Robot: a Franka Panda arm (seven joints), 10 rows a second.
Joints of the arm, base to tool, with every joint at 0 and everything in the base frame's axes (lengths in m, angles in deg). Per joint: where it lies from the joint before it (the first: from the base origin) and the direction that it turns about. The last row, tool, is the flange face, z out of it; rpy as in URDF.
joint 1: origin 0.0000 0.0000 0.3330 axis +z
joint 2: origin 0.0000 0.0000 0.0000 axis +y
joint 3: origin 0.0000 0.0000 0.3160 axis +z
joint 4: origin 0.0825 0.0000 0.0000 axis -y
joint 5: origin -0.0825 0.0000 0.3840 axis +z
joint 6: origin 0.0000 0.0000 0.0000 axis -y
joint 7: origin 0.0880 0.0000 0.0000 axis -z
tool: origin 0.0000 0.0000 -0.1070 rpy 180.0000 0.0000 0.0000
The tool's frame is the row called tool.
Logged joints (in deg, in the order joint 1, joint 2, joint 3, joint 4, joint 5, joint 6, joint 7), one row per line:
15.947 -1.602 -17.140 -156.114 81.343 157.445 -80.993
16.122 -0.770 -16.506 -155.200 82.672 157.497 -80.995
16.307 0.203 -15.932 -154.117 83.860 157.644 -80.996
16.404 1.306 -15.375 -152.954 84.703 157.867 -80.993
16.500 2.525 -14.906 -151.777 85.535 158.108 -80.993
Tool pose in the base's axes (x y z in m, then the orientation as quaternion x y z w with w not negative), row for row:
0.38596 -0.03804 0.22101 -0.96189 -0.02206 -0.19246 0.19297
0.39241 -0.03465 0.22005 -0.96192 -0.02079 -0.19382 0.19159
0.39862 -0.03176 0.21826 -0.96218 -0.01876 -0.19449 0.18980
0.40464 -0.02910 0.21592 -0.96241 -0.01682 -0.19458 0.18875
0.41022 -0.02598 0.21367 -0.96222 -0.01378 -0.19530 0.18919
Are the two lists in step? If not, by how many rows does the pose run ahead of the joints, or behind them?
The pose runs 2 rows ahead of the joints: the pose in row i belongs to the joints in row i + 2.
